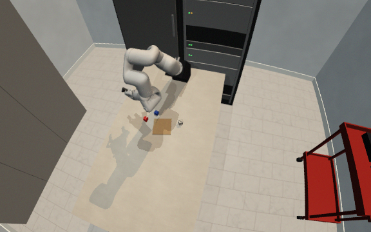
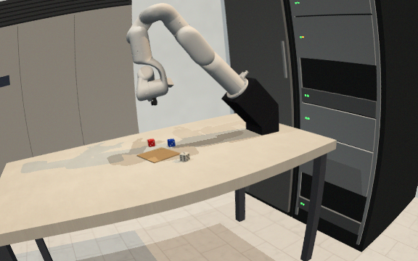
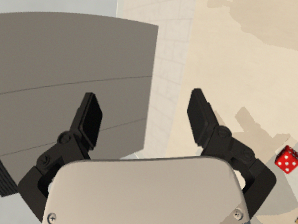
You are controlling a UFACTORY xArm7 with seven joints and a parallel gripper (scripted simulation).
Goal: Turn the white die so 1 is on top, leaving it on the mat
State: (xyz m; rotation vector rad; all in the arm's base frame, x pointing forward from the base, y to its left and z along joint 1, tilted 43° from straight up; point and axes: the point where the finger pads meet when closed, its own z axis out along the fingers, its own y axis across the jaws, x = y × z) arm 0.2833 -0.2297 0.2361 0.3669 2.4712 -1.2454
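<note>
Right now my hand is 20 cm above the red die, 15 cm to the right of it and 4 cm short of it. Also, from my hand: blue die 20 cm to the left, 20 cm below, 4 cm behind; then white die 41 cm to the left, 20 cm below, 4 cm behind; then brown mat 30 cm to the left, 21 cm below, 4 cm ahead.
</note>
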